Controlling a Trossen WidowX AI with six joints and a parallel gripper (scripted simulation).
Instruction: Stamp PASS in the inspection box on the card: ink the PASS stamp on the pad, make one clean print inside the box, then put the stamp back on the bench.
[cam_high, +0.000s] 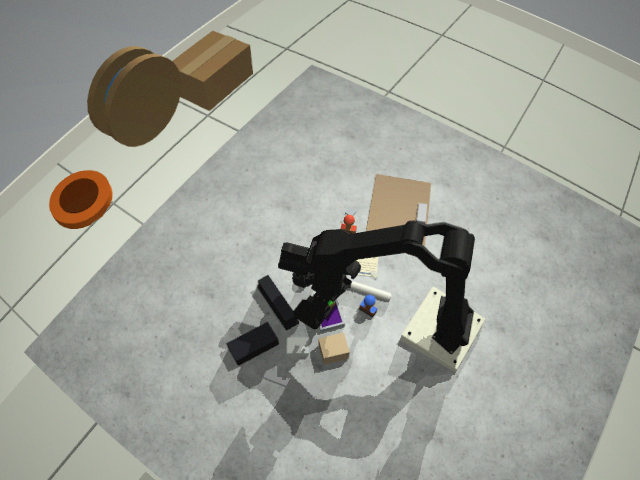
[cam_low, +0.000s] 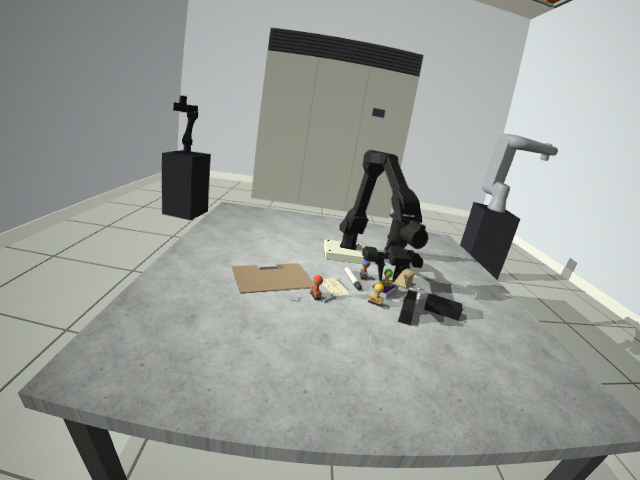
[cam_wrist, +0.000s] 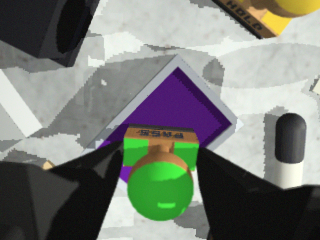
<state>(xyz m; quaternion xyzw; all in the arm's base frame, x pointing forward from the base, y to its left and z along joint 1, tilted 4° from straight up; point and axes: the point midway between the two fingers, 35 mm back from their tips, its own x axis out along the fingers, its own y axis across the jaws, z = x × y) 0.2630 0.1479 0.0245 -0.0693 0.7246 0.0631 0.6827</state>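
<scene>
My gripper tip is now right at the green pass stamp. Also, from my gripper tip: purple ink pad: 3 cm below; yellow-knobbed stamp: 9 cm ahead, 3 cm to the right, 2 cm below; blue-knobbed stamp: 7 cm behind, 7 cm to the right, 2 cm below.
</scene>
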